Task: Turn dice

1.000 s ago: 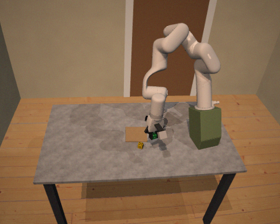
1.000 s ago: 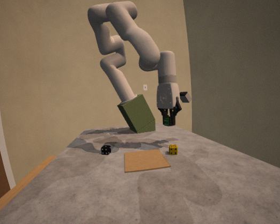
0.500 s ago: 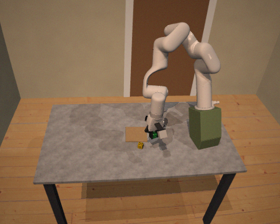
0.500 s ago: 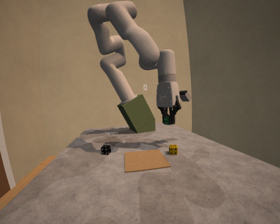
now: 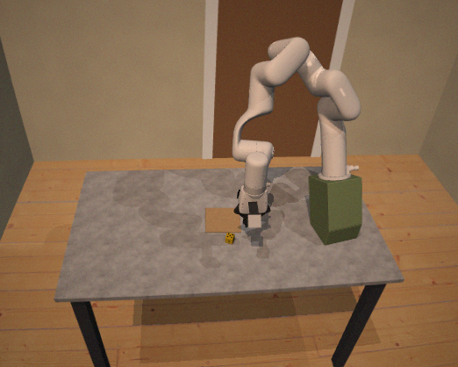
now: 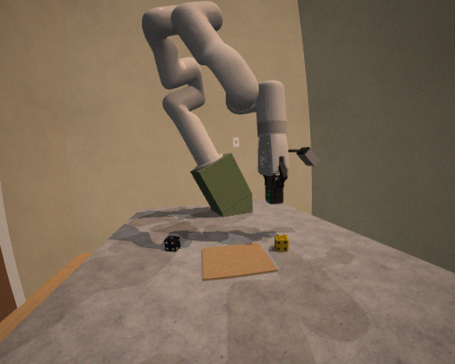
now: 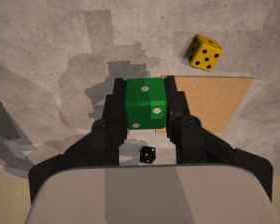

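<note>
The yellow die lies 70 mm ahead of my hand, 20 mm to the right of it and 100 mm below it. From my hand the other things lie so: tan mat 80 mm ahead, 130 mm to the right, 120 mm below; green die 10 mm below; black die 20 mm behind, 270 mm to the right, 100 mm below.
</note>
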